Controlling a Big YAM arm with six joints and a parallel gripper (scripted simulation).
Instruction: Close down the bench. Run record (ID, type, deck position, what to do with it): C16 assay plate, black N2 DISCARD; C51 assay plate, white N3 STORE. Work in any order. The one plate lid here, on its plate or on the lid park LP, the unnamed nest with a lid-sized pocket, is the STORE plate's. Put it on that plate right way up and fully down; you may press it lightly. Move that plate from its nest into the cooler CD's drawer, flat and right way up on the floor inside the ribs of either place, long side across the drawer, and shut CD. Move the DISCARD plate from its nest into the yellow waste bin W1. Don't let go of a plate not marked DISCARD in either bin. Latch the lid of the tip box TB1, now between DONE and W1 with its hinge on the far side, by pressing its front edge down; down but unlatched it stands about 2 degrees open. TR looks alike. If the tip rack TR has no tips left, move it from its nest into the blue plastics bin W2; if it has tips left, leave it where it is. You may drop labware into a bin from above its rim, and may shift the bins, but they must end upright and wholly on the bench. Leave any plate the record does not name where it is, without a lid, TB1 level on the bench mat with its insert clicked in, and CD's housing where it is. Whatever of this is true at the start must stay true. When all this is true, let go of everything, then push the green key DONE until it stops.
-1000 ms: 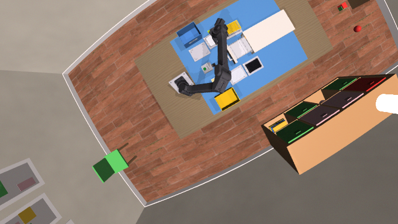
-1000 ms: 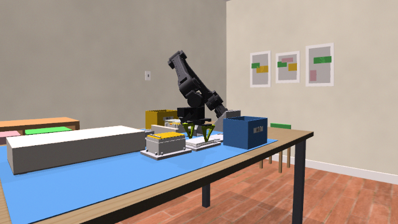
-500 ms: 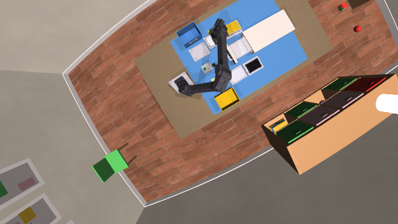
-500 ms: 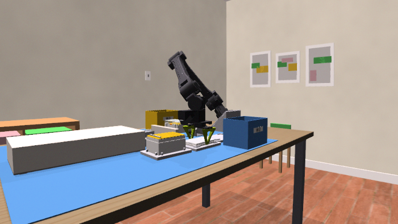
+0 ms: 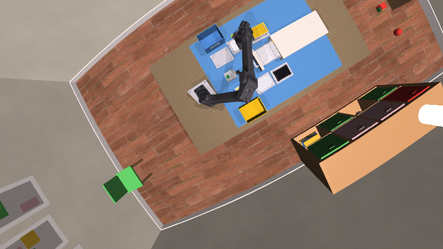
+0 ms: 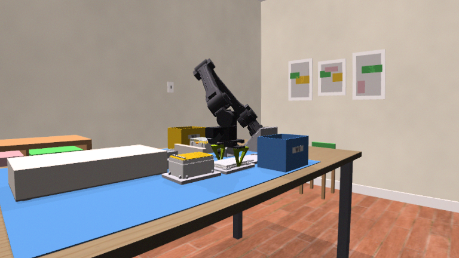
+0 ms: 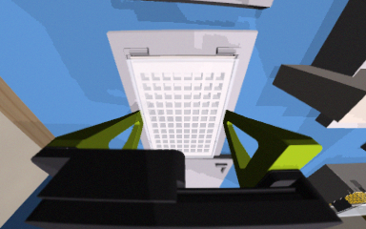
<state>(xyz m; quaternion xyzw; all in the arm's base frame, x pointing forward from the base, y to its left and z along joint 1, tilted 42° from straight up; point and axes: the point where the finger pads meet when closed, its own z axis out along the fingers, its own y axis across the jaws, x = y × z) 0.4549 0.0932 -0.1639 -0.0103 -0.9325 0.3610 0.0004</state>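
My hand is right at the white plate. The rest, counted from my hand: tip rack TR: 17 cm ahead, 3 cm above, 2 cm to the right; nest label N1: 11 cm ahead, 1 cm to the right, 1 cm below; plate lid: right at my hand.
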